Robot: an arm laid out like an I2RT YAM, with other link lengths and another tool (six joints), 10 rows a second.
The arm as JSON. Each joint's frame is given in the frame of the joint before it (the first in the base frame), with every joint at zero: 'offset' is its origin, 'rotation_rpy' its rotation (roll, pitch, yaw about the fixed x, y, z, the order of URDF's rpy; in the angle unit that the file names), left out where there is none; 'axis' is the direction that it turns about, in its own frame. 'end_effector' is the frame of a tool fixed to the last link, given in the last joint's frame.
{
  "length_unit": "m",
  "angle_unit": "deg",
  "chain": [
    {
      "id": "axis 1",
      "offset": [
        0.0,
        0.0,
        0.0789
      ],
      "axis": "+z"
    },
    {
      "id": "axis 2",
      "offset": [
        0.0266,
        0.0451,
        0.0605
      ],
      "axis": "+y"
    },
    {
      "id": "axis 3",
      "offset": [
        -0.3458,
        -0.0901,
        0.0
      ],
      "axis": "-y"
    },
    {
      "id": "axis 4",
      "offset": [
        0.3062,
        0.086,
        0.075
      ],
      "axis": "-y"
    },
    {
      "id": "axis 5",
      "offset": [
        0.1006,
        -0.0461,
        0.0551
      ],
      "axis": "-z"
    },
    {
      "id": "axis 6",
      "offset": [
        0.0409,
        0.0,
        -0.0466
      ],
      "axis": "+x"
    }
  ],
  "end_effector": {
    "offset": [
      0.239,
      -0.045,
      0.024
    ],
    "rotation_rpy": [
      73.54,
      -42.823,
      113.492
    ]
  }
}
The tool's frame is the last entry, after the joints.
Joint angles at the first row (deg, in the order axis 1, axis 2, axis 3, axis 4, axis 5, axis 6):
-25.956, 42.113, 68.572, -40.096, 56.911, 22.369
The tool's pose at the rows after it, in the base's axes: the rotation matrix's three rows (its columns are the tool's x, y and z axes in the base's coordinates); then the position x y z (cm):
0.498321, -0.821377, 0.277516; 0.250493, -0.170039, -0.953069; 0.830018, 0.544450, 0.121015; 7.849, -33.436, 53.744
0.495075, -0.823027, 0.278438; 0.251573, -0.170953, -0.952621; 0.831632, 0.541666, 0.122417; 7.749, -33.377, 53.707
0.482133, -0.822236, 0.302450; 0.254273, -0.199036, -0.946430; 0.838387, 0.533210, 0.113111; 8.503, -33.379, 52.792
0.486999, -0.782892, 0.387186; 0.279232, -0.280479, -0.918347; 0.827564, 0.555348, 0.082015; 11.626, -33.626, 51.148
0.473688, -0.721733, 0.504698; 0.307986, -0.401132, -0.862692; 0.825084, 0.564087, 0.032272; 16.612, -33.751, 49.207
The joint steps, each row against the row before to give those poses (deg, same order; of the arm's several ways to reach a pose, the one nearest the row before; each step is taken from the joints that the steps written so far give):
0.027, -0.740, -0.320, -0.055, -0.482, 0.159
-0.047, -0.282, -0.142, 0.001, -0.139, 0.060
-0.025, -0.497, -1.073, 0.026, -1.675, 0.770
0.063, 0.193, -2.040, 1.247, -4.842, -1.615
-0.054, 1.920, -0.898, 0.989, -7.578, -1.032

